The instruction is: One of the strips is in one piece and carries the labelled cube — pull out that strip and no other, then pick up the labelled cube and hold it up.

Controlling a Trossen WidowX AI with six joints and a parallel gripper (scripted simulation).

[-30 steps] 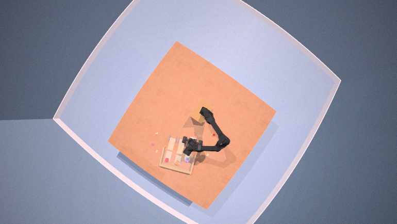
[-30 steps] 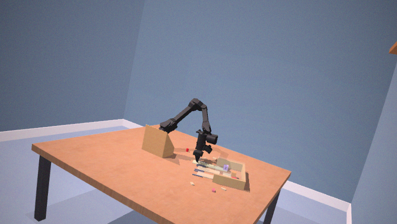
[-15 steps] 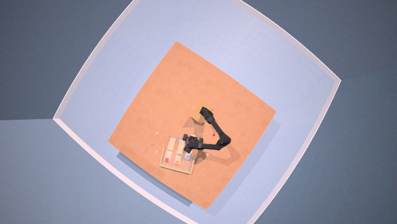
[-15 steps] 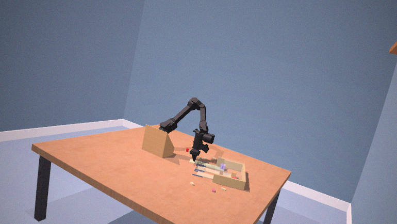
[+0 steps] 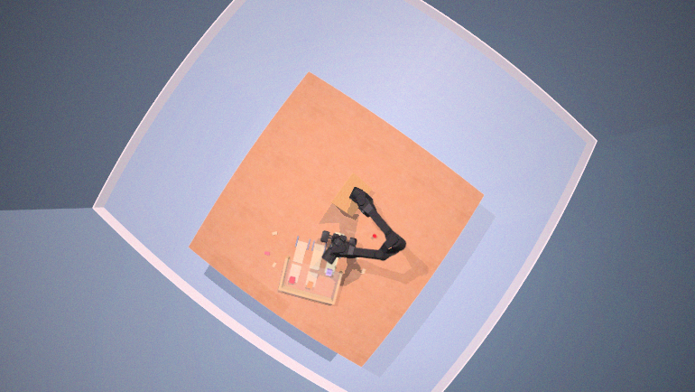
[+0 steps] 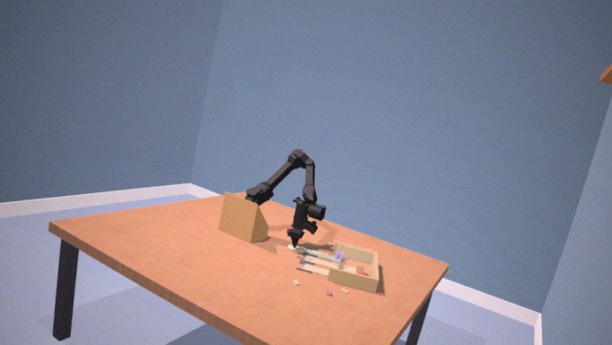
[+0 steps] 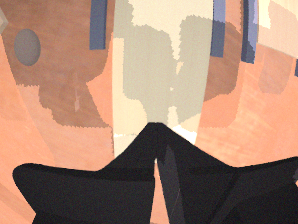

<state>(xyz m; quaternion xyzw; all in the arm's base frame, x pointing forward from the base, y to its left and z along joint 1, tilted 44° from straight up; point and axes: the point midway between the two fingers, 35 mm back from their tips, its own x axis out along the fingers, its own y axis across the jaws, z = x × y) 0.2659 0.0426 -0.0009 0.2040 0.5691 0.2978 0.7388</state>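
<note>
Right now the one-piece strip is 9 cm ahead of my gripper tip and 2 cm to the left of it. Round my gripper tip: pink bit (33 cm to the right, 27 cm ahead); red piece (17 cm to the left, 10 cm behind, 1 cm above); purple cube marked n (20 cm ahead, 4 cm to the left, 2 cm above).
</note>
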